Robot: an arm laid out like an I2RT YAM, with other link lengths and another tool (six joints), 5 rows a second.
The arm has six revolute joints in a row. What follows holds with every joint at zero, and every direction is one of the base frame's. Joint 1 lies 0.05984 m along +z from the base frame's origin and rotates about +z. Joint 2 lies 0.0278 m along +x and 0.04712 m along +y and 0.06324 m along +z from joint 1 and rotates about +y. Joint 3 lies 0.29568 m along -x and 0.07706 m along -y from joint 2 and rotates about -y. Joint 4 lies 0.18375 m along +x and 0.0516 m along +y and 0.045 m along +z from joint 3 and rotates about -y. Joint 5 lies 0.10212 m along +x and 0.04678 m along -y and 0.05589 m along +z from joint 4 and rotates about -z. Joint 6 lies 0.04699 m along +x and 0.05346 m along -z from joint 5 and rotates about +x. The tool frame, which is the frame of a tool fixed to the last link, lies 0.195 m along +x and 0.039 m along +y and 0.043 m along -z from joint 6; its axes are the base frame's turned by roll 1.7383, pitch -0.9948 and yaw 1.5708 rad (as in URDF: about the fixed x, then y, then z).
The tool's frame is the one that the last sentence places.
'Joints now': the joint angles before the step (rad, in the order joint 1, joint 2, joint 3, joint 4, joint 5, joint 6). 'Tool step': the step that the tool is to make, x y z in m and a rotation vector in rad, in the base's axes. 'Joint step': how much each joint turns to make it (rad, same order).
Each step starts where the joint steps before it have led.
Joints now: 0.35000 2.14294 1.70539 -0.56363 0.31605 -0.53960
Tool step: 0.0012 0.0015 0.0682 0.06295 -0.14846 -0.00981
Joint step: 0.00031 -0.18507 -0.08801 0.05974 -0.00043 0.01368
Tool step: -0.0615 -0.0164 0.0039 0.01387 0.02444 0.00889
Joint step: 0.00038 -0.20296 -0.24681 0.02326 -0.02175 0.00801
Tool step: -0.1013 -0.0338 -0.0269 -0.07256 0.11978 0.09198
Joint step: 0.00051 -0.23860 -0.30580 -0.04500 -0.03387 -0.09260
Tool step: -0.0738 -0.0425 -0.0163 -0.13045 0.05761 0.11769
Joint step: -0.00025 -0.21827 -0.22617 -0.04810 0.02352 -0.16044
